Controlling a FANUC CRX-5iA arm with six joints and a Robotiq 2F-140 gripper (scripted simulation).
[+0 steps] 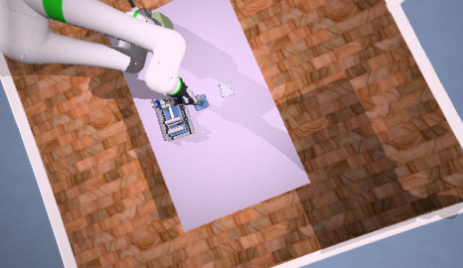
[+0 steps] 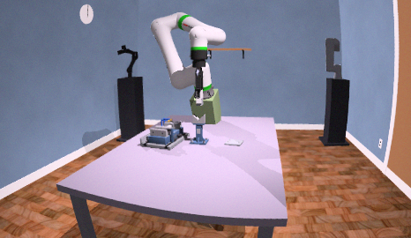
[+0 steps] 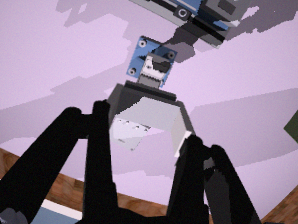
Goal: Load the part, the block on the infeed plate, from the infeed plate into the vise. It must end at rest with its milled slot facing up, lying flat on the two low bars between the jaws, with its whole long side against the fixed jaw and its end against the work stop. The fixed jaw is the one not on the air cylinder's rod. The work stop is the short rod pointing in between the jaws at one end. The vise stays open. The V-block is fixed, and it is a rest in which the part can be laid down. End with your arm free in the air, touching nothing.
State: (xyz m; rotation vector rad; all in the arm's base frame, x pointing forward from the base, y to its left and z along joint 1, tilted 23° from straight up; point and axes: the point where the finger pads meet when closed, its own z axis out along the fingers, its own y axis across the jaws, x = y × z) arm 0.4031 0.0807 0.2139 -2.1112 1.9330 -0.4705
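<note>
Now: hand 30 mm above the part and 10 mm to the left of it. From my hand the other things lie so: air cylinder rod: 200 mm to the right, 180 mm below.
</note>
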